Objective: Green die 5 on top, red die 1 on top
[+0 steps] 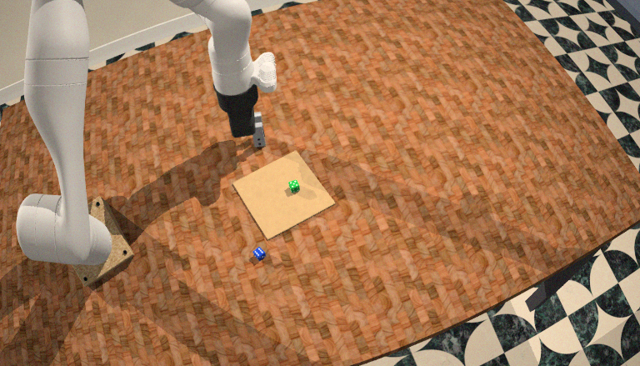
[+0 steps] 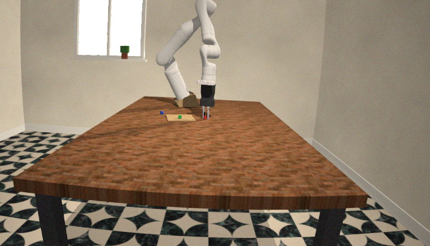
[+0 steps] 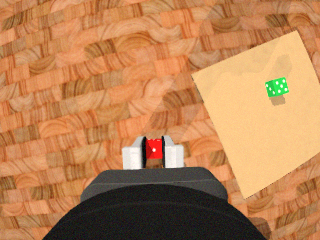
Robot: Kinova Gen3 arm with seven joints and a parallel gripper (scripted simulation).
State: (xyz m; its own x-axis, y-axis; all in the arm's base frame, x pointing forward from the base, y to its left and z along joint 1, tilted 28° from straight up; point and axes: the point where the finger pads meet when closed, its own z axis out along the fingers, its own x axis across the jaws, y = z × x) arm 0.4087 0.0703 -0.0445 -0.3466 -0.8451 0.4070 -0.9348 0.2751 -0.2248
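My gripper is now 20 mm past the tan mat, 130 mm to the left of it and 20 mm above it. Round my hand: green die 10 mm ahead, 140 mm to the right, 10 mm below; red die 10 mm below; blue die 110 mm behind, 230 mm to the right, 10 mm below.
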